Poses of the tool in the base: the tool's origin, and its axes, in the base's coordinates. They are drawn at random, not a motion.
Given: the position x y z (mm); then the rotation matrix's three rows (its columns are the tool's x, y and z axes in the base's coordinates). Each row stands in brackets.
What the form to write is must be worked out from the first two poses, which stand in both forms.
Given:
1: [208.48 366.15 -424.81], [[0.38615 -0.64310 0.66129], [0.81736 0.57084 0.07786], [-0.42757 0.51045 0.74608]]
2: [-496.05 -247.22 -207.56], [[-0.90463 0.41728 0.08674], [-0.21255 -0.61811 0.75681], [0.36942 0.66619 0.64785]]
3: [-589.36 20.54 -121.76], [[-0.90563 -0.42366 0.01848], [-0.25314 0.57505 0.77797], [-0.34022 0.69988 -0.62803]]
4: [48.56 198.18 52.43], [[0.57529 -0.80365 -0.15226], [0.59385 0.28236 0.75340], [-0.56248 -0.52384 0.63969]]
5: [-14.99 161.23 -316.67], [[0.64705 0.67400 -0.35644], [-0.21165 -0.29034 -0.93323], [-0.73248 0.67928 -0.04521]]
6: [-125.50 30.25 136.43], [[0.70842 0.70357 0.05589], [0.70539 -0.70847 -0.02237], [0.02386 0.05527 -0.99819]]
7: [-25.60 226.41 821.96], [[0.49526 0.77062 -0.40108], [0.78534 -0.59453 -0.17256], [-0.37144 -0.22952 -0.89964]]
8: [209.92 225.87 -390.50], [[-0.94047 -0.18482 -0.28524], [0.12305 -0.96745 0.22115], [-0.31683 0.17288 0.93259]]
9: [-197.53 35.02 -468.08], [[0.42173 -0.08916 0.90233], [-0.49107 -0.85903 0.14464], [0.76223 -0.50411 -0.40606]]
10: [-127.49 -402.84 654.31], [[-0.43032 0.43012 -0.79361], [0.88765 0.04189 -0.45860], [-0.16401 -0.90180 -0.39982]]
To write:
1: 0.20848 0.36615 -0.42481 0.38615 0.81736 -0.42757 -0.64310 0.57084 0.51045
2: -0.49605 -0.24722 -0.20756 -0.90463 -0.21255 0.36942 0.41728 -0.61811 0.66619
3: -0.58936 0.02054 -0.12176 -0.90563 -0.25314 -0.34022 -0.42366 0.57505 0.69988
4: 0.04856 0.19818 0.05243 0.57529 0.59385 -0.56248 -0.80365 0.28236 -0.52384
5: -0.01499 0.16123 -0.31667 0.64705 -0.21165 -0.73248 0.67400 -0.29034 0.67928
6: -0.12550 0.03025 0.13643 0.70842 0.70539 0.02386 0.70357 -0.70847 0.05527
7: -0.02560 0.22641 0.82196 0.49526 0.78534 -0.37144 0.77062 -0.59453 -0.22952
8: 0.20992 0.22587 -0.39050 -0.94047 0.12305 -0.31683 -0.18482 -0.96745 0.17288
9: -0.19753 0.03502 -0.46808 0.42173 -0.49107 0.76223 -0.08916 -0.85903 -0.50411
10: -0.12749 -0.40284 0.65431 -0.43032 0.88765 -0.16401 0.43012 0.04189 -0.90180
